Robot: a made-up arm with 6 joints.
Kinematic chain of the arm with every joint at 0, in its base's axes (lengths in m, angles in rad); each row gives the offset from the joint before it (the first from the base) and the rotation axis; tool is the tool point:
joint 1: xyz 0 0 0.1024 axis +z
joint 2: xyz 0 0.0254 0 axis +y
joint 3: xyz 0 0 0.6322 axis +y
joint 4: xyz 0 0 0.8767 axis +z
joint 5: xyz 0 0 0 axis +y
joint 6: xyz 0 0 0.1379 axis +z
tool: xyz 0 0 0
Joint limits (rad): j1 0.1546..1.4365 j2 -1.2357..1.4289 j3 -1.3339..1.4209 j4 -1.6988..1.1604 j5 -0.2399..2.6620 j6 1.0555..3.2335
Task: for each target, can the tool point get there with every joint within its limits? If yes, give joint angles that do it. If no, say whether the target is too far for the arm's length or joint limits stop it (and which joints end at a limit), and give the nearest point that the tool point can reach.
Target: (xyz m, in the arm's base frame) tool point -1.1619 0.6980 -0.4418
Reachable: no: joint limits stop it (at a limit: joint 1, joint 2, joint 3, joint 4) | nearest point -1.1275 -0.0220 -0.3964 | short by 0.722 m
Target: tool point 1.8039 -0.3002 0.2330
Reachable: no: too far | nearest point 1.5495 0.1372 0.2262 | short by 0.506 m
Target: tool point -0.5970 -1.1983 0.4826
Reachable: yes | joints 1.0415 -0.8485 -0.8519 -1.0000 1.6989 1.8249
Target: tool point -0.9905 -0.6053 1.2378
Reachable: yes | joints 0.5937 -0.8868 0.0784 0.3701 0.5731 1.5803
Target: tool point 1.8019 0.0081 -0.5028
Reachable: no: too far | nearest point 1.4672 0.1804 -0.3200 | short by 0.418 m
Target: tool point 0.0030 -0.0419 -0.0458
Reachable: no: joint limits stop it (at a limit: joint 1, joint 2, joint 3) | nearest point 0.7527 0.1342 -0.5702 | short by 0.932 m
